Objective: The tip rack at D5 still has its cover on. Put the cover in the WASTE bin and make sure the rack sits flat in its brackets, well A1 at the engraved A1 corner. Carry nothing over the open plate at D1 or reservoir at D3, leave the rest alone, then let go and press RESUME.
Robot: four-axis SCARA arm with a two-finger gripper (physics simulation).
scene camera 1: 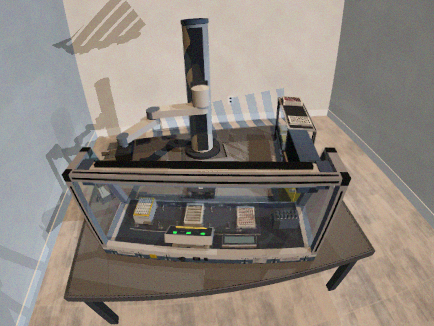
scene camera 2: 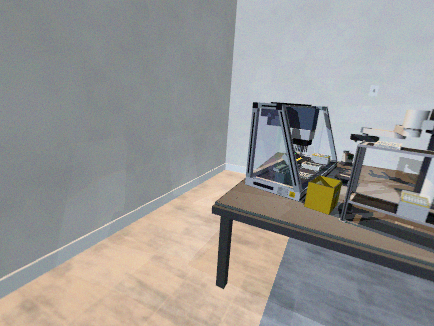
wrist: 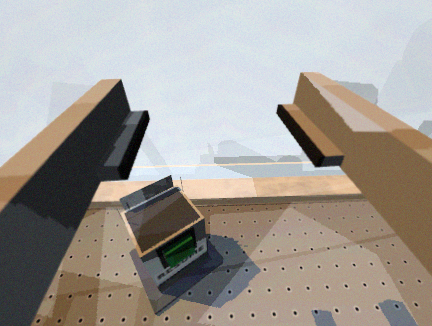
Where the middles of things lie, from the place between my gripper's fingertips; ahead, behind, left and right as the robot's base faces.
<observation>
I see the box with green screen (wrist: pixel 158 264) 19 cm below my hand, 6 cm ahead of it and 3 cm to the right of it. Round my hand: yellow waste bin (scene camera 2: pixel 324 198): 105 cm to the left, 22 cm ahead, 18 cm below.
</observation>
